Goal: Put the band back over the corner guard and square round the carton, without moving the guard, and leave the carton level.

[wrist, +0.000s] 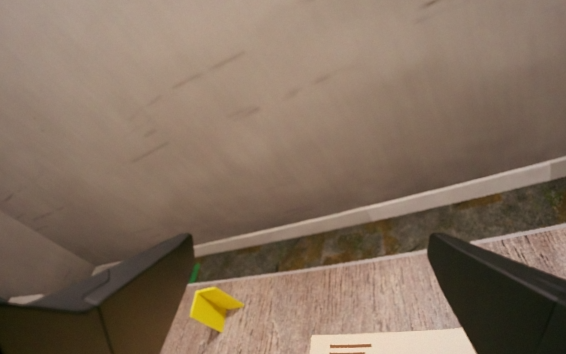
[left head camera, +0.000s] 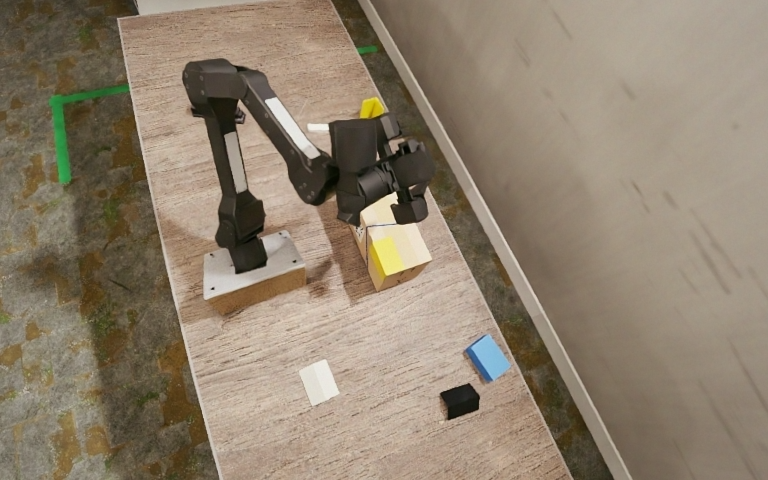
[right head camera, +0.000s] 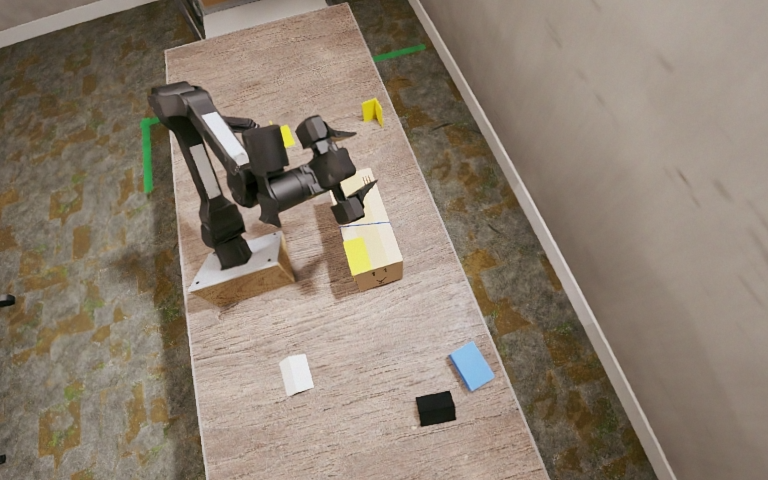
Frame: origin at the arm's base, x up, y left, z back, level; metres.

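Seen in the pictures: gripper, fingertip midpoint: point(wrist: 311, 245) point(right head camera: 366, 157); arm's base, origin of the base link: point(left head camera: 250, 263) point(right head camera: 236, 261).
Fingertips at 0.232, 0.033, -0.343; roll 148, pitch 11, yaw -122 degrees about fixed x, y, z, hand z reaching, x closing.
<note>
Pixels of each thing's top centre, then the offset from my fingertips to it, as dx, dy, dz. "*": a spot on its surface instead.
- carton, middle of its top: point(left head camera: 388, 217) point(right head camera: 362, 217) -0.187, -0.025, +0.031
- yellow corner guard, middle of its top: point(left head camera: 388, 255) point(right head camera: 357, 255) -0.184, -0.111, +0.063
- thin dark-blue band, surface spot: point(right head camera: 373, 223) * -0.184, -0.047, +0.010
- folded yellow piece, middle of its top: point(wrist: 202, 301) point(left head camera: 373, 105) point(right head camera: 371, 106) -0.253, +0.353, -0.078
- white piece, middle of its top: point(left head camera: 319, 381) point(right head camera: 292, 374) -0.299, -0.307, +0.271
- blue block, middle of its top: point(right head camera: 472, 365) point(left head camera: 491, 356) -0.293, -0.391, -0.124
- black block, middle of its top: point(right head camera: 436, 409) point(left head camera: 464, 401) -0.299, -0.458, -0.021
The carton point(left head camera: 417, 243) point(right head camera: 386, 243) point(wrist: 400, 343) stands on the table and looks level. A yellow corner guard point(left head camera: 386, 257) point(right head camera: 356, 255) sits over its left top edge, near the front end. The thin dark-blue band point(left head camera: 387, 225) point(right head camera: 373, 223) crosses the carton top beyond the guard, apart from it and skewed to the carton's ends. In the left head view it runs down the left side. My gripper point(right head camera: 365, 157) point(wrist: 311, 245) is open and empty, above the far part of the carton; in the left head view the arm hides part of the carton. The band does not show in the wrist view.
A folded yellow piece point(left head camera: 370, 107) point(right head camera: 370, 110) point(wrist: 212, 305) stands beyond the carton; another yellow piece point(right head camera: 287, 135) is behind the arm. A white piece point(left head camera: 318, 382) point(right head camera: 296, 374), blue block point(left head camera: 488, 357) point(right head camera: 472, 365) and black block point(left head camera: 459, 400) point(right head camera: 435, 408) lie nearer. A wall runs along the right.
</note>
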